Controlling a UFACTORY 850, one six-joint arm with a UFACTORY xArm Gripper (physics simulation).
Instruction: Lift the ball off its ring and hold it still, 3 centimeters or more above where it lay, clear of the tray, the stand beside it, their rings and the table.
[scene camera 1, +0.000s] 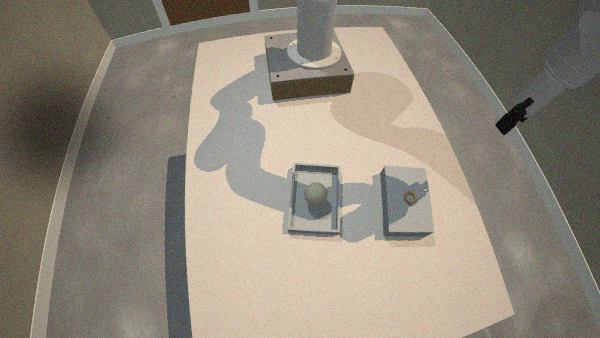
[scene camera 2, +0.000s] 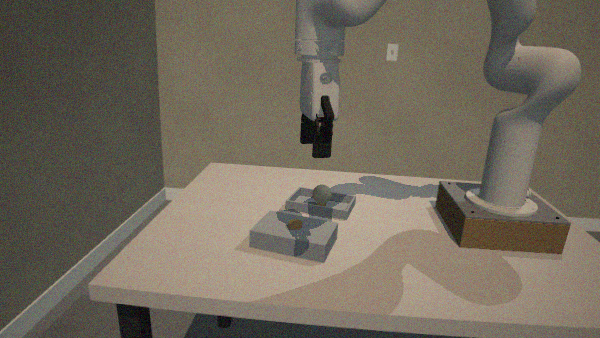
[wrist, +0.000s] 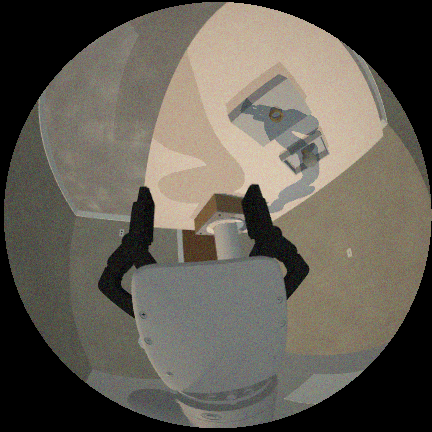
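A pale ball (scene camera 1: 316, 192) (scene camera 2: 322, 194) (wrist: 309, 157) rests inside the grey tray (scene camera 1: 314, 231) (scene camera 2: 295, 206) (wrist: 287, 164); the ring under it is mostly hidden. A grey block stand (scene camera 1: 407, 220) (scene camera 2: 280, 242) (wrist: 255, 131) is beside the tray, apart from it, with an empty orange-brown ring (scene camera 1: 410, 191) (scene camera 2: 295, 225) (wrist: 276, 120) on top. My gripper (scene camera 1: 503, 127) (scene camera 2: 316, 149) (wrist: 198, 192) is open and empty, high above the table. Its black fingers are wide apart in the wrist view. In scene camera 1 it appears well to the right of the stand.
The arm's base box (scene camera 1: 312, 85) (scene camera 2: 515, 235) (wrist: 229, 204) stands on the pale table (scene camera 1: 325, 285) (scene camera 2: 175, 240) (wrist: 325, 65). Arm shadows lie across the tray, the stand and the table top. Walls stand behind the table.
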